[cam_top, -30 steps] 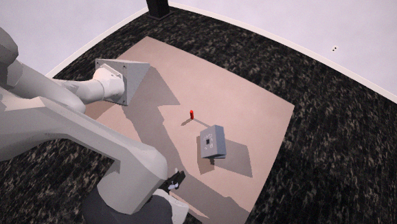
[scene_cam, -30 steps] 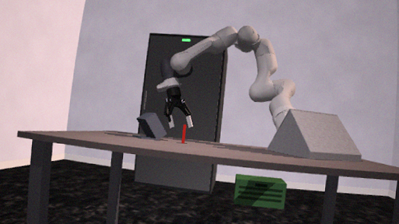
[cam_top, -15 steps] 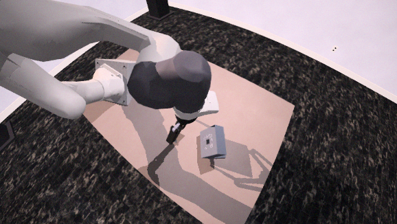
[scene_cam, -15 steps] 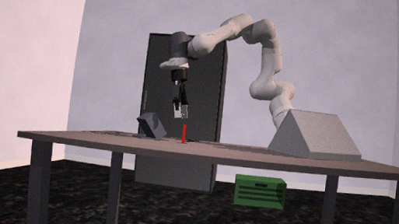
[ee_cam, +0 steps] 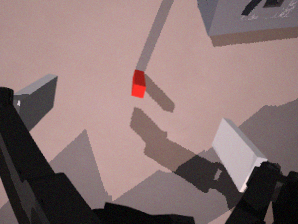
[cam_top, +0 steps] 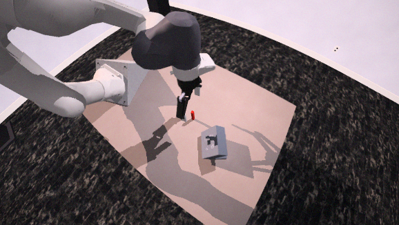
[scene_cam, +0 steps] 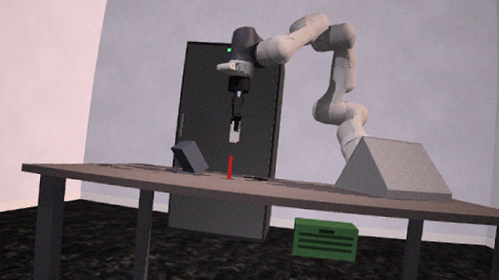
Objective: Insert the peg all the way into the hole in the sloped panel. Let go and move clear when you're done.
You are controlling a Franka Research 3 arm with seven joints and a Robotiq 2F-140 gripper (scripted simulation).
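Now: hand 100 mm above the red peg.
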